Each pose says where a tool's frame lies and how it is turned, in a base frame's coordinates. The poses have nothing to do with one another.
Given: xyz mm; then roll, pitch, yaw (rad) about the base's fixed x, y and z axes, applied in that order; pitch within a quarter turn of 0, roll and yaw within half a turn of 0.
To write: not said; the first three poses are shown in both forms.
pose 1, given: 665 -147 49 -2.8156 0.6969 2.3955
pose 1, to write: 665 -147 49 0.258 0.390 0.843 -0.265
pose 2, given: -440 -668 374 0.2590 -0.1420 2.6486
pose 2, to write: -440 -668 374 0.232 0.100 0.108 0.961
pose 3, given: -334 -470 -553 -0.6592 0.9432 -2.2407
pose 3, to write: -334 -470 -553 0.499 0.261 0.447 -0.695
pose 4, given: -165 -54 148 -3.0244 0.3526 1.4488
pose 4, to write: -165 -54 148 0.073 0.743 0.644 -0.169
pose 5, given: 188 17 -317 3.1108 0.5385 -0.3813
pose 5, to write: 188 17 -317 0.036 -0.947 0.179 0.264
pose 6, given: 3 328 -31 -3.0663 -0.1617 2.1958
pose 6, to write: 3 328 -31 0.089 -0.451 -0.888 -0.003
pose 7, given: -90 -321 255 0.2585 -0.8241 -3.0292
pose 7, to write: -90 -321 255 0.103 -0.390 -0.140 -0.904
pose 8, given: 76 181 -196 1.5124 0.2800 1.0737
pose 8, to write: 76 181 -196 0.668 0.532 0.435 0.286
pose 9, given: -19 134 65 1.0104 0.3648 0.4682
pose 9, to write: -19 134 65 0.857 0.426 0.265 0.114
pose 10, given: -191 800 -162 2.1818 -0.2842 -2.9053
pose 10, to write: -191 800 -162 0.179 0.039 -0.880 -0.439
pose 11, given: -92 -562 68 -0.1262 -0.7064 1.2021
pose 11, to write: -92 -562 68 0.785 0.146 -0.318 0.512
